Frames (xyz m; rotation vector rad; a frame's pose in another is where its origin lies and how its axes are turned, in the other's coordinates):
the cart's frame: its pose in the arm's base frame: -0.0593 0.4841 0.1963 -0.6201 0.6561 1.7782
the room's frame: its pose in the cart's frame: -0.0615 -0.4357 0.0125 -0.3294 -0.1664 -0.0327
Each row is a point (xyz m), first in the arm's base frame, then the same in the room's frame.
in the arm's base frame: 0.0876 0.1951 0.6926
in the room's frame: -0.4888 0.3405 0.3389
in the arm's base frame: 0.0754 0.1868 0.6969
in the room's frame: -0.4942 0.3543 0.3429
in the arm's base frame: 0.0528 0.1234 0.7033
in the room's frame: -0.5408 0.4006 0.3268
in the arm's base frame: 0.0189 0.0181 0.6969
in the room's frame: -0.6095 0.4768 0.2850
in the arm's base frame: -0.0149 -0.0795 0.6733
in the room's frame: -0.6626 0.5521 0.2327
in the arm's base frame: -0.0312 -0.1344 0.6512
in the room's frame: -0.6883 0.5933 0.1951
